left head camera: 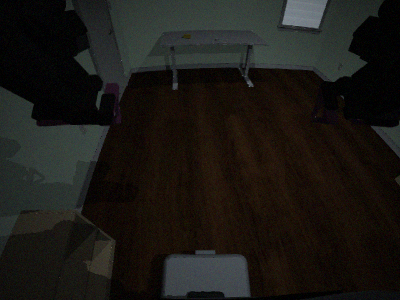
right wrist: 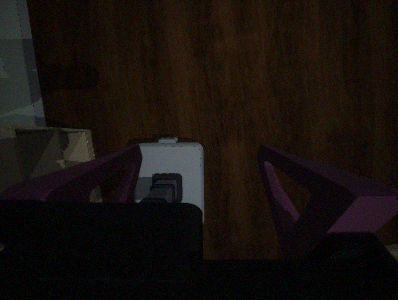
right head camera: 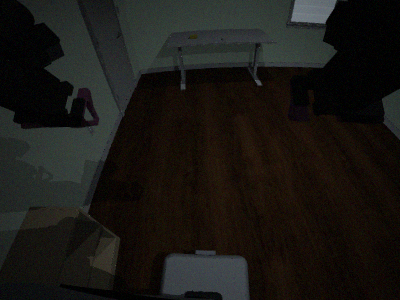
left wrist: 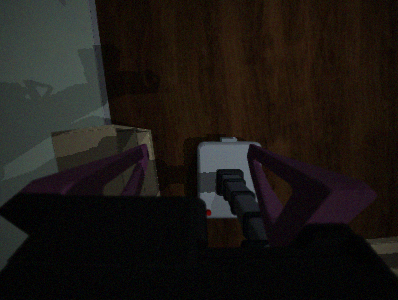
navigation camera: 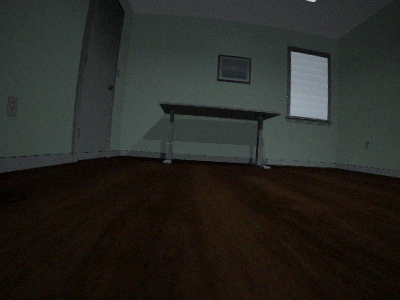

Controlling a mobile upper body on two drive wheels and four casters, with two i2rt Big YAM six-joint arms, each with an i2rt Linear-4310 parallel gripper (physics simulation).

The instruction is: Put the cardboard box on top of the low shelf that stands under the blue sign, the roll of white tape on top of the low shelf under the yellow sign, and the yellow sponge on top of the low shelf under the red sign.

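Frame: origin at the left arm's base, x ahead, y left, z up, level; millimetres.
Where they show: left gripper, fingertip midpoint: (left head camera: 98, 120) (right head camera: 79, 122) (left wrist: 198, 149); right gripper, fingertip midpoint: (left head camera: 332, 120) (right wrist: 199, 150) (right head camera: 314, 117).
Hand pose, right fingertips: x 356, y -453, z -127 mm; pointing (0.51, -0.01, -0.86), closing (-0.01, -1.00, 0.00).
Note:
After its pixels a point has its place.
My left gripper (left wrist: 198, 149) @(x 352, y 2, z -129 mm) is open and empty. My right gripper (right wrist: 199, 150) @(x 356, y -453, z -127 mm) is open and empty. Both hang high above the floor. A small yellow thing (left head camera: 186, 36) @(x 2952, y 18, z -662 mm) (right head camera: 193, 36) @(x 2953, y 13, z -658 mm), which looks like the sponge, lies on the far white table (left head camera: 230, 37) @(x 3034, y -634, z -690 mm) (right head camera: 237, 36) @(x 3029, y -633, z -690 mm), left of its middle. A tiny pale spot (left head camera: 216, 39) @(x 2843, y -410, z -675 mm) (right head camera: 222, 39) @(x 2837, y -401, z -682 mm) on the same table is too small to tell. A low tan shelf (left head camera: 42, 242) @(x 244, y 606, z -800 mm) (right head camera: 47, 242) @(x 218, y 590, z -800 mm) (left wrist: 82, 145) @(x 324, y 671, z -800 mm) stands at the lower left, against the left wall. The cardboard box and the coloured signs do not show.
My white base (left head camera: 205, 275) @(x 195, y -224, z -1151 mm) (right head camera: 205, 272) @(x 213, y -230, z -1150 mm) is at the bottom. The table (navigation camera: 215, 111) @(x 2959, y -327, z -715 mm) stands on two legs by the far wall. A door (navigation camera: 97, 85) @(x 2428, y 1035, z -568 mm) is at the left, a window (navigation camera: 309, 85) @(x 3677, y -1997, z 21 mm) at the right. A tan edge (left head camera: 398, 181) @(x 927, y -2453, z -1387 mm) shows at the right border.

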